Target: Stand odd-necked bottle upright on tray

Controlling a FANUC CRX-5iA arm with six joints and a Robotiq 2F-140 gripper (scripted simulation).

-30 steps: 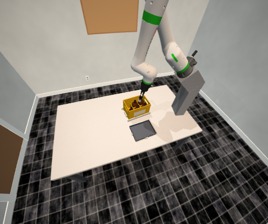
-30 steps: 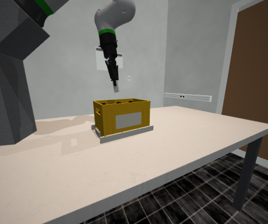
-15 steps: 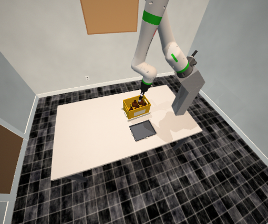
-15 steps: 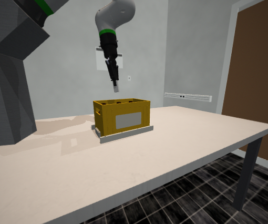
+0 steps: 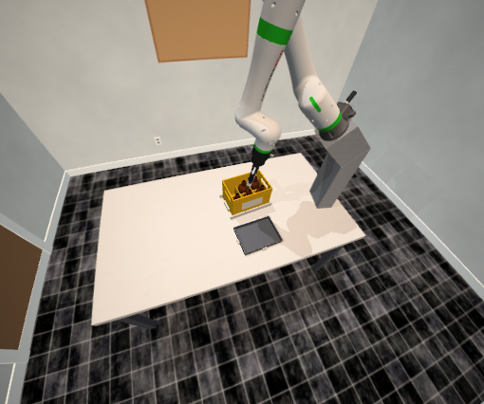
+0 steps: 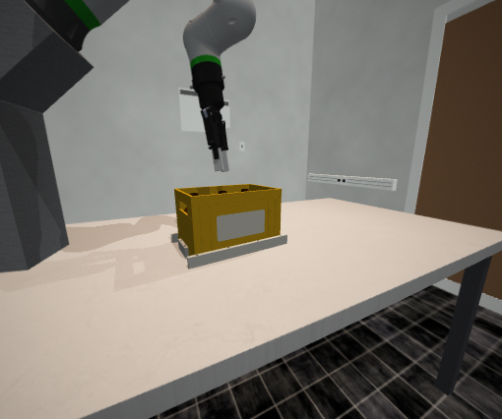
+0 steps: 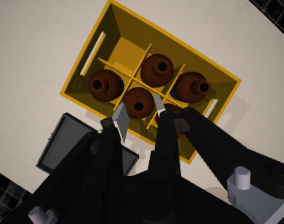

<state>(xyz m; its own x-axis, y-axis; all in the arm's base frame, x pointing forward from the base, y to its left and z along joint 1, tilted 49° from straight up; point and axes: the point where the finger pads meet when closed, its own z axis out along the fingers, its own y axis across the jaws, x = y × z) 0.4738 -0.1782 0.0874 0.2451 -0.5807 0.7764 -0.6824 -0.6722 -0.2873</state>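
The brown bottle lies 17 cm below my hand. Round my hand: crate 1 cm behind, 4 cm to the right, 17 cm below; then dark grey tray 10 cm ahead, 21 cm to the left, 25 cm below.
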